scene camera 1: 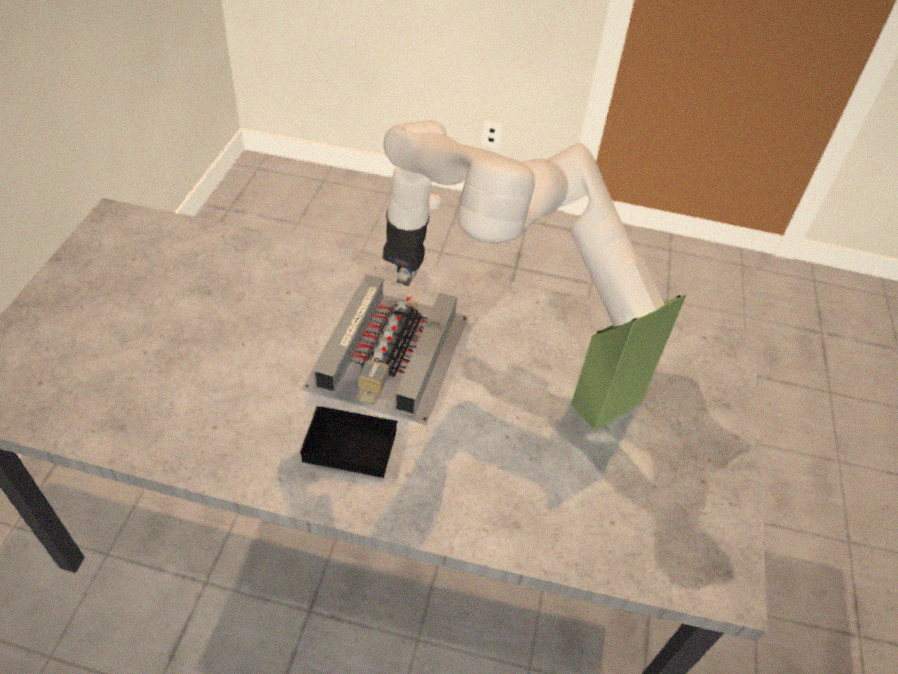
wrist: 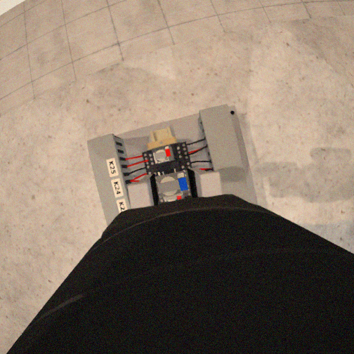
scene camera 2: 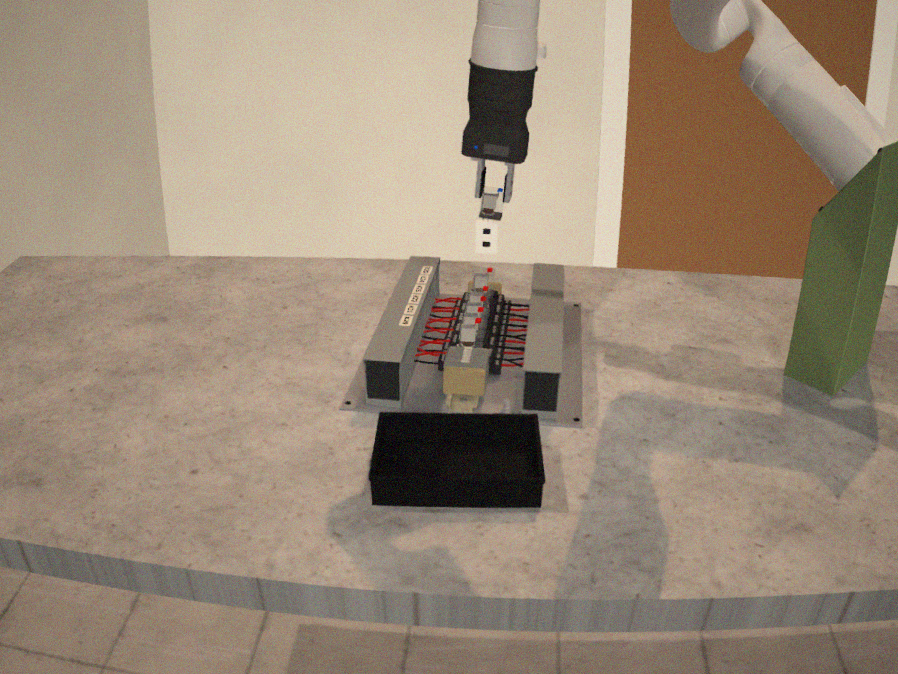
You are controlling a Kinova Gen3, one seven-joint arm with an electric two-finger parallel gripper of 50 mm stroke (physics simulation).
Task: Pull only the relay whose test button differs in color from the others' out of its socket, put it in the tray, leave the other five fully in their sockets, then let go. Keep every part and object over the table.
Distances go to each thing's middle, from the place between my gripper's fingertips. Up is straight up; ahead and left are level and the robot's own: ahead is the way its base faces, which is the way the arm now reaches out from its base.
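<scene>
Where is my hand? With respect to the grey base plate (scene camera 2: 425,394), my hand is 180 mm above it, 20 mm short of it and 60 mm to the right of it. As for the beige end block (scene camera 2: 455,380), I find it 160 mm below my hand, 40 mm ahead of it and 180 mm to the left of it.
</scene>
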